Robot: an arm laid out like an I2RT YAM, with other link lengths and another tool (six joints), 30 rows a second.
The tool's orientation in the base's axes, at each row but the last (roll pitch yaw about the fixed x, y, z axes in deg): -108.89 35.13 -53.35; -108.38 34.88 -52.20; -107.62 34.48 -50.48; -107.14 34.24 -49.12; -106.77 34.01 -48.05; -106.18 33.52 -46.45; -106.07 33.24 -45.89; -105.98 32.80 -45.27; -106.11 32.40 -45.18; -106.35 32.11 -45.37
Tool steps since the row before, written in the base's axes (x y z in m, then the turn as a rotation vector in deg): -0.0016 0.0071 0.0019 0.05 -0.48 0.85; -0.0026 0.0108 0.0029 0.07 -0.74 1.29; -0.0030 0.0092 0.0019 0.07 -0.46 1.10; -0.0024 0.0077 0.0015 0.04 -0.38 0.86; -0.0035 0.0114 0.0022 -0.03 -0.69 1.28; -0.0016 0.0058 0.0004 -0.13 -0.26 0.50; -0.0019 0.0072 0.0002 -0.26 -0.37 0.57; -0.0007 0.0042 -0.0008 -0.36 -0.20 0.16; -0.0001 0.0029 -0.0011 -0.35 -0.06 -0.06; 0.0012 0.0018 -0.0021 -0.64 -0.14 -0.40
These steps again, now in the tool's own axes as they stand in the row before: -0.0065 0.0012 0.0035 -0.15 -0.80 -0.54; -0.0100 0.0018 0.0054 -0.22 -1.22 -0.82; -0.0085 0.0023 0.0044 -0.29 -1.01 -0.57; -0.0070 0.0018 0.0039 -0.22 -0.78 -0.47; -0.0102 0.0026 0.0060 -0.31 -1.14 -0.85; -0.0046 0.0017 0.0034 -0.19 -0.38 -0.39; -0.0055 0.0022 0.0044 -0.24 -0.38 -0.57; -0.0025 0.0018 0.0031 -0.18 0.04 -0.40; -0.0012 0.0014 0.0025 -0.14 0.23 -0.23; 0.0007 0.0013 0.0026 -0.08 0.66 -0.38
